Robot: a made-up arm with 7 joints. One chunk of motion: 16 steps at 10 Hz.
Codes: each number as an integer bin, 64 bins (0 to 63) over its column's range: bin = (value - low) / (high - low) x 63, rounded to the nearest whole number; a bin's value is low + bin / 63 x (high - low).
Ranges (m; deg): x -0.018..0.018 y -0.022..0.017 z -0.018..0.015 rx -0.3..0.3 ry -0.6..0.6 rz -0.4..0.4
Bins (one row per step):
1: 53 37 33 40 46 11
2: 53 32 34 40 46 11
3: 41 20 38 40 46 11
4: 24 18 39 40 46 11
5: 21 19 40 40 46 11
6: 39 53 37 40 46 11
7: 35 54 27 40 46 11
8: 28 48 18 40 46 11
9: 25 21 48 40 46 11
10: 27 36 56 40 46 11
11: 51 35 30 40 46 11
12: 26 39 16 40 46 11
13: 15 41 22 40 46 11
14: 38 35 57 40 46 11
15: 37 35 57 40 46 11
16: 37 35 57 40 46 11
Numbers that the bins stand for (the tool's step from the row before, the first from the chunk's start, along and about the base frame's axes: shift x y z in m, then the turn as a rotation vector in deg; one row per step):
1: 0.01229 0.00090 -0.00071 0.081 0.276 -0.260
2: 0.01229 -0.00219 -0.00019 0.081 0.276 -0.260
3: 0.00543 -0.00962 0.00190 0.081 0.276 -0.260
4: -0.00429 -0.01086 0.00243 0.081 0.276 -0.260
5: -0.00600 -0.01024 0.00295 0.081 0.276 -0.260
6: 0.00429 0.01081 0.00138 0.081 0.276 -0.260
7: 0.00200 0.01143 -0.00386 0.081 0.276 -0.260
8: -0.00200 0.00771 -0.00857 0.081 0.276 -0.260
9: -0.00371 -0.00900 0.00714 0.081 0.276 -0.260
10: -0.00257 0.00029 0.01133 0.081 0.276 -0.260
11: 0.01114 -0.00033 -0.00229 0.081 0.276 -0.260
12: -0.00314 0.00214 -0.00962 0.081 0.276 -0.260
13: -0.00943 0.00338 -0.00648 0.081 0.276 -0.260
14: 0.00371 -0.00033 0.01186 0.081 0.276 -0.260
15: 0.00314 -0.00033 0.01186 0.081 0.276 -0.260
16: 0.00314 -0.00033 0.01186 0.081 0.276 -0.260

